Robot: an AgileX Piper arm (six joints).
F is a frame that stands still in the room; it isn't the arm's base.
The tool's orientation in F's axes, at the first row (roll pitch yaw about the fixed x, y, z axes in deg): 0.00 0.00 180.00
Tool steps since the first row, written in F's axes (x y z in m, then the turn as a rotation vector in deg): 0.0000 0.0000 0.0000 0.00 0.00 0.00; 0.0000 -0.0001 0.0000 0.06 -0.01 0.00; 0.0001 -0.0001 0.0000 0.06 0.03 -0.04; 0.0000 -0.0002 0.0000 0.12 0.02 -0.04; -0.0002 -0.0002 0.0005 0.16 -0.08 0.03; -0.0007 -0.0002 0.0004 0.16 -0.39 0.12; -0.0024 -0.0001 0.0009 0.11 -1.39 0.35; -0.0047 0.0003 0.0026 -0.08 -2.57 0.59; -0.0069 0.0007 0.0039 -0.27 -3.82 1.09; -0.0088 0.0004 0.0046 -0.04 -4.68 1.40
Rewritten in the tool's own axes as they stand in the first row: 0.0000 0.0000 0.0000 0.00 0.00 0.00; 0.0000 0.0001 0.0000 -0.06 0.01 0.00; -0.0001 0.0001 0.0000 -0.06 -0.03 -0.04; 0.0000 0.0002 0.0000 -0.12 -0.02 -0.04; 0.0002 0.0002 0.0005 -0.16 0.08 0.03; 0.0007 0.0002 0.0004 -0.16 0.39 0.12; 0.0024 0.0001 0.0009 -0.11 1.39 0.35; 0.0047 -0.0003 0.0026 0.08 2.57 0.59; 0.0069 -0.0007 0.0039 0.27 3.82 1.09; 0.0088 -0.0004 0.0046 0.04 4.68 1.40
